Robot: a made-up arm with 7 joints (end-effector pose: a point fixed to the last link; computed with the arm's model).
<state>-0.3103 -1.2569 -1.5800 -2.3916 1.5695 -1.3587 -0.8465</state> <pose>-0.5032 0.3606 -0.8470 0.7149 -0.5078 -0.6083</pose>
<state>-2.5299 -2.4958 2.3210 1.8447 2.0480 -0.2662 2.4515</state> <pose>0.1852 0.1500 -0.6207 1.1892 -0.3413 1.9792</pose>
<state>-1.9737 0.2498 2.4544 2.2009 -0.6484 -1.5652 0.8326</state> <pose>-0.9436 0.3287 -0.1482 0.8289 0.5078 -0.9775</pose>
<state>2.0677 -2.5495 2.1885 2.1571 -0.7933 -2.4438 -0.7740</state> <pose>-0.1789 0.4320 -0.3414 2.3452 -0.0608 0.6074</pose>
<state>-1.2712 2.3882 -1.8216 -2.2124 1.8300 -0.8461 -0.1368</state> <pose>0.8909 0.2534 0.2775 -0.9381 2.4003 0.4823</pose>
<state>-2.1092 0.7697 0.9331 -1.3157 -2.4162 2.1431 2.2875</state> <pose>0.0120 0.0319 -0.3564 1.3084 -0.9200 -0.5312</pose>
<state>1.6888 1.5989 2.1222 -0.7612 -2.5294 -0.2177 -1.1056</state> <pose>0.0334 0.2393 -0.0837 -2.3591 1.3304 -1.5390</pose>
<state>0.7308 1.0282 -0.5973 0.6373 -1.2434 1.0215 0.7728</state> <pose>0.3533 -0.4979 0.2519 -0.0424 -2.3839 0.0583</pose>
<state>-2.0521 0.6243 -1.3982 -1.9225 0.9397 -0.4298 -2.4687</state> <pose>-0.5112 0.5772 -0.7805 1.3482 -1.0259 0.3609</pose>
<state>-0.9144 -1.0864 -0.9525 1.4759 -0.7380 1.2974 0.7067</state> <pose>-0.0094 -0.2739 0.0258 -0.7296 1.9729 -0.5710</pose>
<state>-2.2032 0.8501 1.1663 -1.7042 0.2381 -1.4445 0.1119</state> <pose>-0.6588 -0.5871 -0.3290 0.9700 1.0351 0.7665</pose>
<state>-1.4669 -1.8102 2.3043 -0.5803 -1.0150 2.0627 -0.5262</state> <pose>-0.2691 0.1824 -0.3149 -0.8924 1.4620 2.5992</pose>
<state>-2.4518 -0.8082 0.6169 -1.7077 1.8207 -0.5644 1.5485</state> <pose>0.4923 -0.0892 0.2714 0.5679 -2.8608 0.3979</pose>
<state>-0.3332 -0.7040 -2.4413 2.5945 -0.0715 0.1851 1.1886</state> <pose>-0.4208 -0.1217 -0.0189 1.3690 1.7618 -1.1329</pose>
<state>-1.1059 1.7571 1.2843 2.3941 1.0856 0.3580 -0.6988</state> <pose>-0.0279 0.3959 -0.2340 -1.3973 0.2015 -0.2830</pose>
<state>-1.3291 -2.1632 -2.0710 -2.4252 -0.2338 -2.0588 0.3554</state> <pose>-0.0568 0.6503 0.2866 2.2384 -1.0088 -1.1770</pose>
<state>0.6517 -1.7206 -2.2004 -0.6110 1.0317 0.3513 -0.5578</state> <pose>0.3094 0.2959 -0.6667 -1.9178 -1.1141 -1.4194</pose>
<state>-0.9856 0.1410 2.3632 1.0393 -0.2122 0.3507 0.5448</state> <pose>0.5144 0.3968 -0.2949 0.1568 0.0727 2.7337</pose>
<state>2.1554 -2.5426 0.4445 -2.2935 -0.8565 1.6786 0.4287</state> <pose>0.0395 -0.4012 0.1452 -0.4762 2.5947 -0.2395</pose>
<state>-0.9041 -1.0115 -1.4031 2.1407 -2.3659 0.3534 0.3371</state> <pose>-0.9034 0.2454 -0.0896 1.0841 0.5070 -1.4854</pose>
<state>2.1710 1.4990 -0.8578 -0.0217 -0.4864 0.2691 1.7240</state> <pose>0.4486 0.1924 0.0886 -1.2180 1.7607 1.9760</pose>
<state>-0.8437 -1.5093 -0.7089 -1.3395 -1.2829 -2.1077 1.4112</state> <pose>0.2056 0.4516 -0.4084 0.6069 -1.0451 -1.8065</pose>
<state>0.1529 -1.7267 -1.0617 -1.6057 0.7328 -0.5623 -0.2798</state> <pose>-0.4685 0.5306 -0.1029 -0.5152 -0.0436 -0.8755</pose>
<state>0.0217 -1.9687 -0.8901 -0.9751 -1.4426 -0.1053 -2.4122</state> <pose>0.2587 0.1719 0.2753 1.4341 1.8303 -1.1159</pose>
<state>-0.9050 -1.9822 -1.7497 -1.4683 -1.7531 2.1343 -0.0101</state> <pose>-0.1610 0.2103 -0.5628 1.2214 0.8810 0.8787</pose>
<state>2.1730 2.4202 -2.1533 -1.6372 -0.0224 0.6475 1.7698</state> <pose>-0.8315 0.5292 -0.0300 2.2497 0.9439 -0.3360</pose>
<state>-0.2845 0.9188 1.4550 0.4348 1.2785 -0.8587 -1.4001</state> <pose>-0.2746 0.0406 -0.1608 0.9532 0.1354 -0.3333</pose>
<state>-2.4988 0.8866 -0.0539 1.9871 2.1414 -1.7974 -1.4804</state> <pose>-0.8529 0.4833 -0.5632 -2.3435 -0.6738 -1.5600</pose>
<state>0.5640 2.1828 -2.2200 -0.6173 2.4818 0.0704 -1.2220</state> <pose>-0.2650 -0.3164 0.1752 -0.6968 -0.9619 0.9915</pose>
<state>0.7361 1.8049 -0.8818 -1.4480 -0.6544 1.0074 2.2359</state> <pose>0.8159 0.2136 0.3781 -1.0466 -0.1569 1.7671</pose>
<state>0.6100 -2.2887 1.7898 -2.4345 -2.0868 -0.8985 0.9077</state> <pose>-0.1589 -0.8047 -0.1167 -0.8260 -1.0720 0.3265</pose>
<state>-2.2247 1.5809 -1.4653 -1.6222 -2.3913 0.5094 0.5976</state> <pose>0.2294 0.5425 0.2251 -1.3824 0.2384 1.6964</pose>
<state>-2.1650 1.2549 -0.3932 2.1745 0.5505 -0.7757 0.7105</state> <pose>0.0343 -0.2602 -0.8023 -0.1399 -2.3198 -0.3013</pose>
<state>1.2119 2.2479 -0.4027 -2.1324 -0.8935 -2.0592 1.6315</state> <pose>0.4323 0.4183 0.3854 1.0073 -0.9467 -2.2138</pose>
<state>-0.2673 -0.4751 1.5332 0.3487 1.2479 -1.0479 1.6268</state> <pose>0.6186 0.0979 0.1926 -1.5025 1.2279 1.7409</pose>
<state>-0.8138 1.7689 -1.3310 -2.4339 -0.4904 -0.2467 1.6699</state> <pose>0.6709 0.4289 -0.7814 1.1219 0.1015 2.2005</pose>
